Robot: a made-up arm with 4 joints.
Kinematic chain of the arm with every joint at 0, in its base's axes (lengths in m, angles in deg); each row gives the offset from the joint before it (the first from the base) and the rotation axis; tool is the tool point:
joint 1: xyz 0 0 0.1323 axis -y
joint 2: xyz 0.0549 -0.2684 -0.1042 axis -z
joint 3: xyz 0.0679 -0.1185 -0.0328 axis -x
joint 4: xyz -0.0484 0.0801 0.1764 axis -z
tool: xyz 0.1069 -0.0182 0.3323
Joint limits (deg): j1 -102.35..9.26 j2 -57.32..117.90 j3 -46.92..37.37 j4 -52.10..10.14
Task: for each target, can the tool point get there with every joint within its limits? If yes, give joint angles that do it. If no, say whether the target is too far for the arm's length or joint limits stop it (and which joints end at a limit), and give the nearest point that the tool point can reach.
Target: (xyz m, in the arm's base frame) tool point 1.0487 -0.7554 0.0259
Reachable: no: too far | nearest point 0.5277 -0.4984 0.0788 | short by 0.583 m
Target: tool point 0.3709 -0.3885 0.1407
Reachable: yes | joints -74.70 75.30 7.58 3.63
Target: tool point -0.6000 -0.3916 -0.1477
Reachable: no: joint limits stop it (at a limit: joint 1, joint 3, joint 4) | nearest point -0.4475 -0.3519 0.3047 | short by 0.479 m
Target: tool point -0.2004 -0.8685 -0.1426
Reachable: no: joint limits stop it (at a limit: joint 1, joint 3, joint 4) | nearest point 0.1847 -0.7063 -0.1559 | short by 0.418 m
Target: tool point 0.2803 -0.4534 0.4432
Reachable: yes | joints -74.57 74.96 -38.16 -46.77
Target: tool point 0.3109 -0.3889 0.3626
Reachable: yes | joints -50.09 78.27 -8.32 -41.70
